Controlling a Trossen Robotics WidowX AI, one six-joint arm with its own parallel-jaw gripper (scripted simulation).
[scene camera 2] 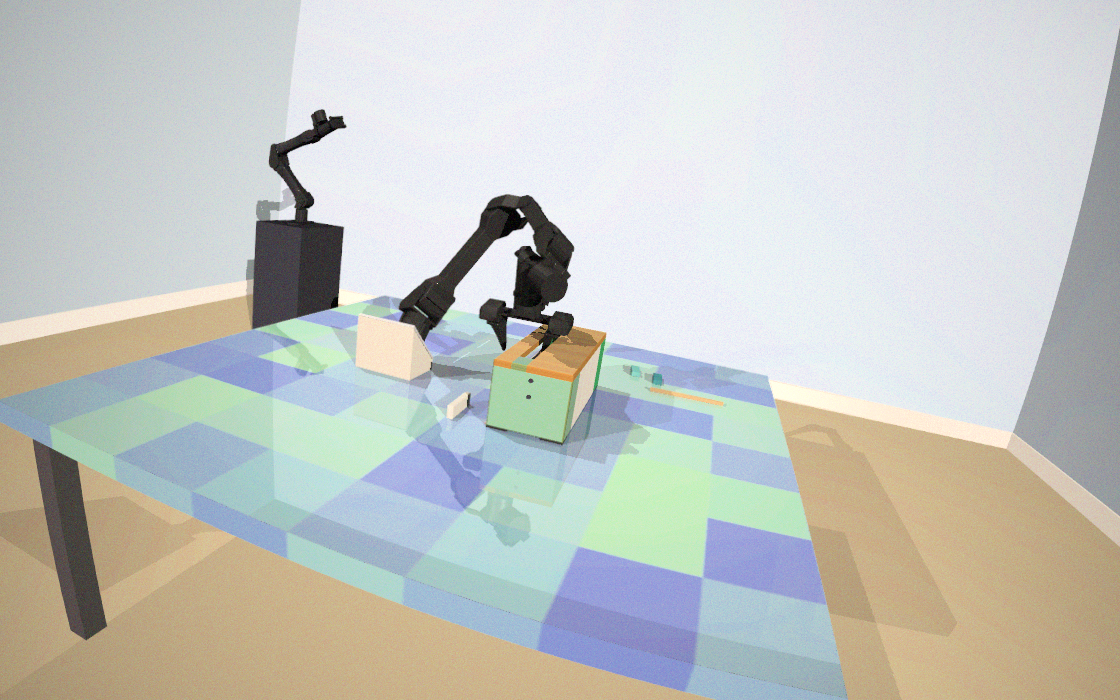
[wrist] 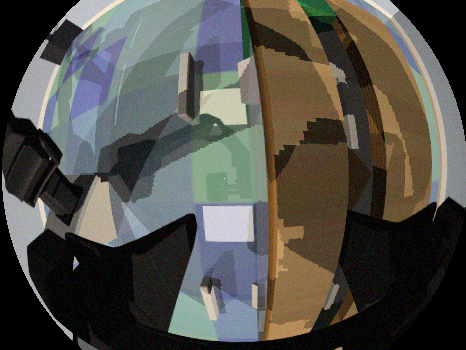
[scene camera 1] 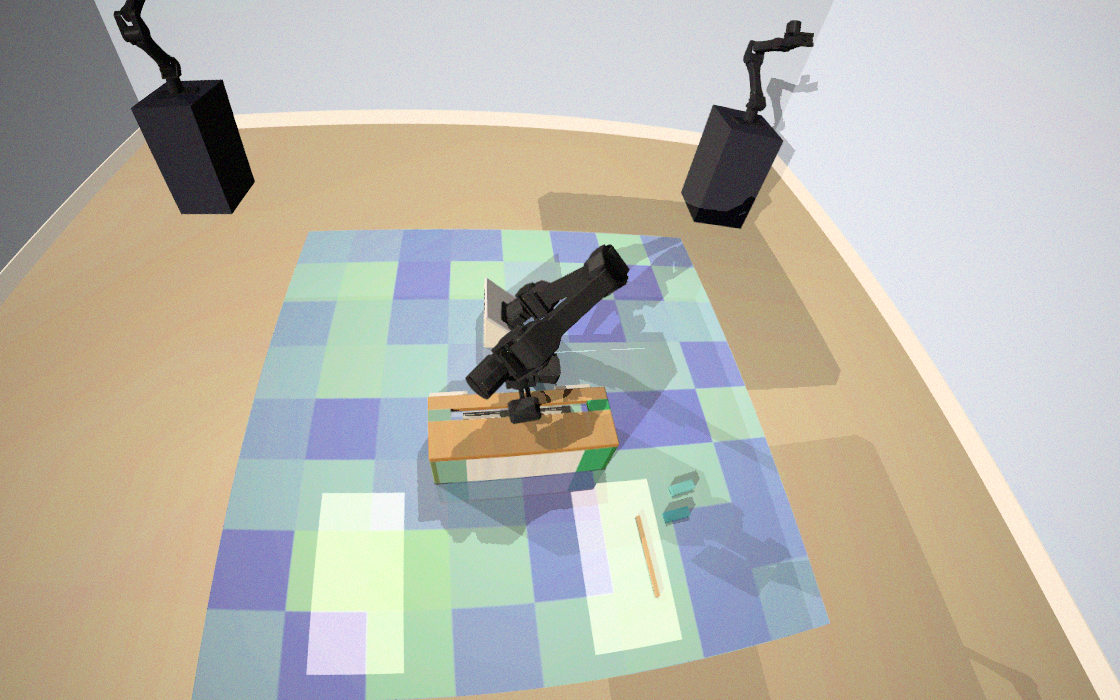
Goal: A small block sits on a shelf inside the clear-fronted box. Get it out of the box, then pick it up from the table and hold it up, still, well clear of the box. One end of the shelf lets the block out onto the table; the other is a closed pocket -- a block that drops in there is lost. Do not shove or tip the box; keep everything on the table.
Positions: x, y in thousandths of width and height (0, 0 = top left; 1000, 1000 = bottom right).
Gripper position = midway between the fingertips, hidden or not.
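Note:
Scene camera 2 shows my gripper (scene camera 2: 467, 505) and a box (scene camera 2: 484, 565). The wrist view shows a small block (wrist: 771, 501), the box (wrist: 679, 241) and my gripper (wrist: 557, 621). In scene camera 1, the box (scene camera 1: 421, 626) and my gripper (scene camera 1: 468, 572) are visible.

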